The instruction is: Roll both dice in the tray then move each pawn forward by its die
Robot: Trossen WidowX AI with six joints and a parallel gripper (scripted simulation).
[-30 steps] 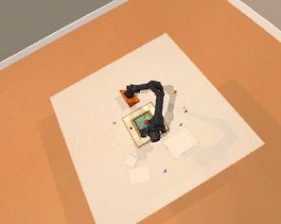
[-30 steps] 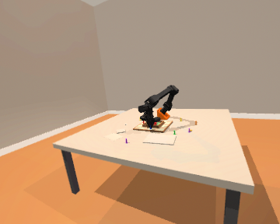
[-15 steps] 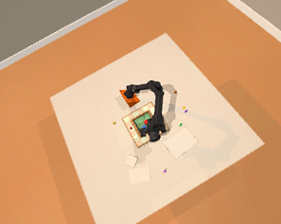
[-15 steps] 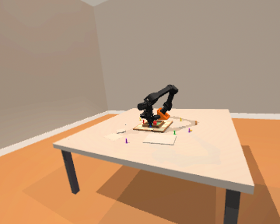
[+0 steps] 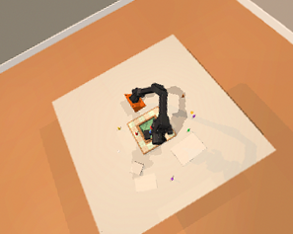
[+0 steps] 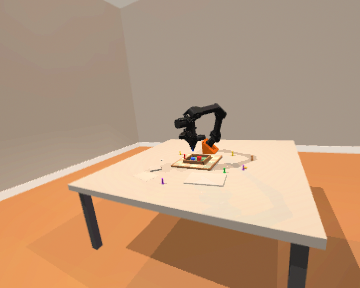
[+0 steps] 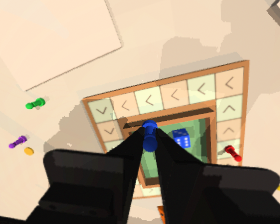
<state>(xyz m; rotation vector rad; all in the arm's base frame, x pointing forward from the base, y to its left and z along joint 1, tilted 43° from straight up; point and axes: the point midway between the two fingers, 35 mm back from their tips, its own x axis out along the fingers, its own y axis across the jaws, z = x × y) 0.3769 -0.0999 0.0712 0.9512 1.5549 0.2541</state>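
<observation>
My gripper tip is 120 mm past the green tray, 120 mm above it and 10 mm to the left of it. Also, from my gripper tip: blue pawn (10 mm above); then green pawn (210 mm to the left, 110 mm below, 70 mm ahead); then red pawn (150 mm behind, 120 mm to the right, 100 mm below).
</observation>
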